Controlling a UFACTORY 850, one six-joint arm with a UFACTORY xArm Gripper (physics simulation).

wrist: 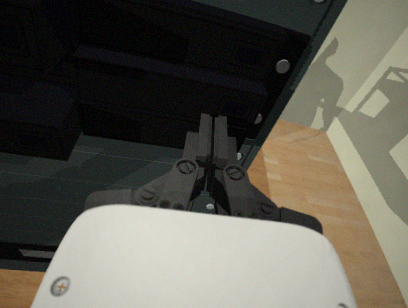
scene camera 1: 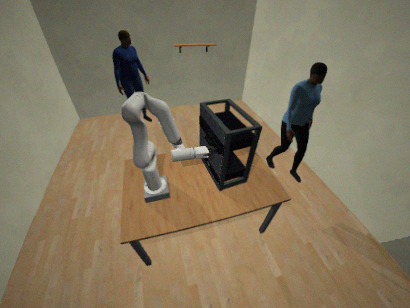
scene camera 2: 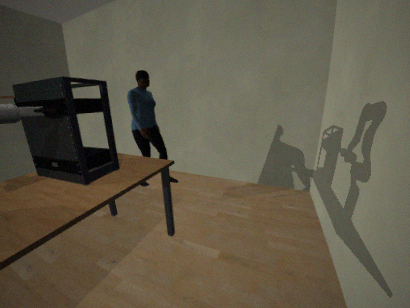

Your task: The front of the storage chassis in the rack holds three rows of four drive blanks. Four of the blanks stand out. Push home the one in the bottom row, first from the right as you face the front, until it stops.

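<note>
The rack (scene camera 1: 223,170) (scene camera 2: 75,135) holds the dark storage chassis. In the wrist view the bottom-row, first-from-right blank (wrist: 150,90) shows its front face and a narrow band of its top, so it appears to stand out slightly. A dark strip shows below it. My gripper (wrist: 210,132) (scene camera 1: 217,150) (scene camera 2: 46,109) is shut and empty, its fingertips at the lower right of that blank's face, beside its square mark; contact cannot be told. The neighbouring bottom-row blank (wrist: 32,140) stands out farther at the left. Dark shadow blurs the other blanks' edges.
The rack stands on the wooden table (scene camera 1: 200,210) (scene camera 2: 135,167). Its right upright with round screws is close to the fingers in the wrist view. A person in light blue (scene camera 1: 302,107) (scene camera 2: 143,110) is beyond the rack; another in dark blue (scene camera 1: 127,67) is behind the arm.
</note>
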